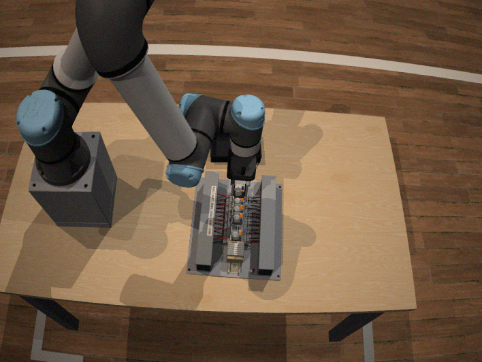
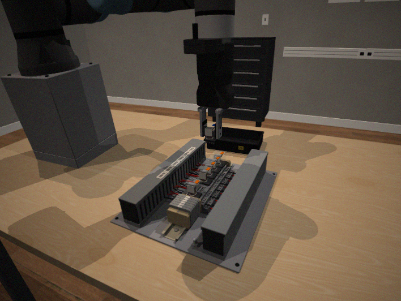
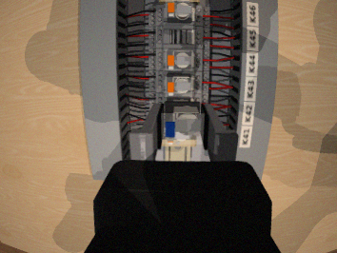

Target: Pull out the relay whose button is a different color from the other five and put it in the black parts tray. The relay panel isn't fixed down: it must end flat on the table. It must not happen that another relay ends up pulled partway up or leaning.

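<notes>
Now: the black parts tray 20 mm ahead of my hand, 240 mm to the left of it and 130 mm below it.
</notes>
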